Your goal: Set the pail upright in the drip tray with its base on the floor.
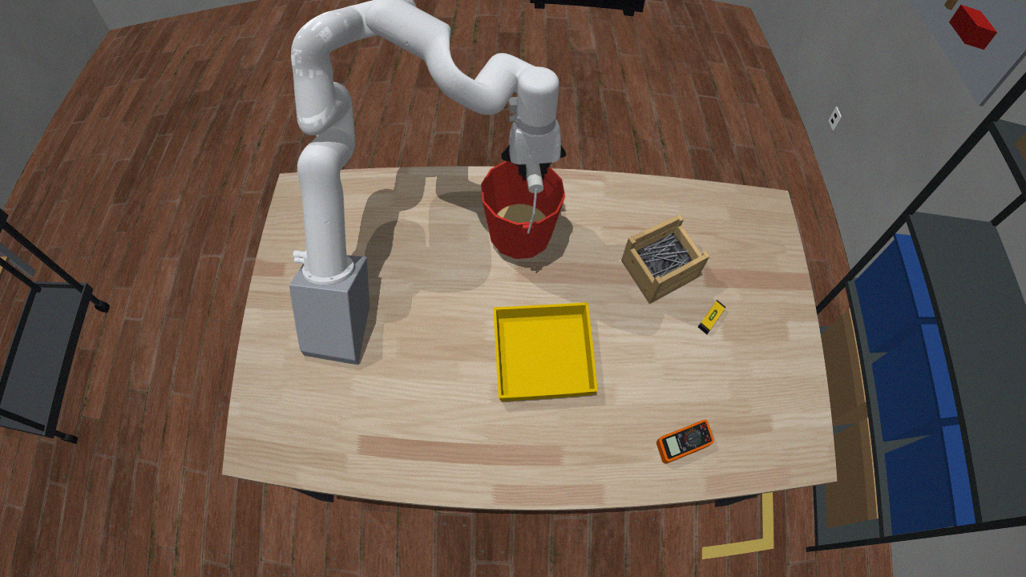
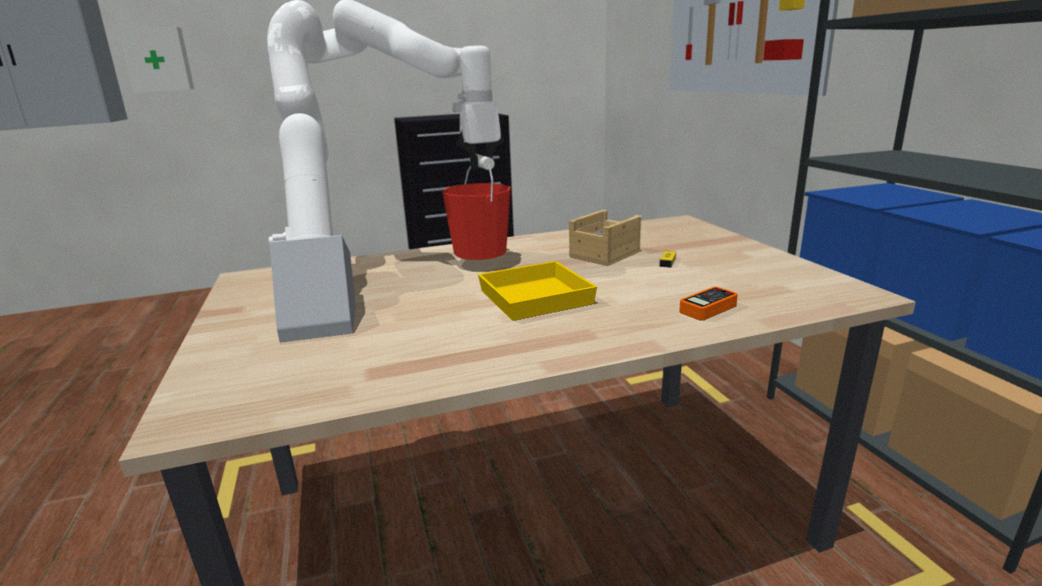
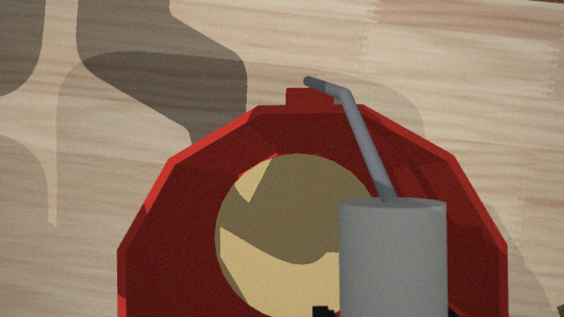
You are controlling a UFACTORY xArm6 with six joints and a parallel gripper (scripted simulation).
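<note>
The red pail lies 10 cm below my hand and 1 cm behind it. Also, from my hand: wire handle: 3 cm below, 1 cm behind; then yellow drip tray: 30 cm to the right, 27 cm below, 6 cm ahead.
</note>
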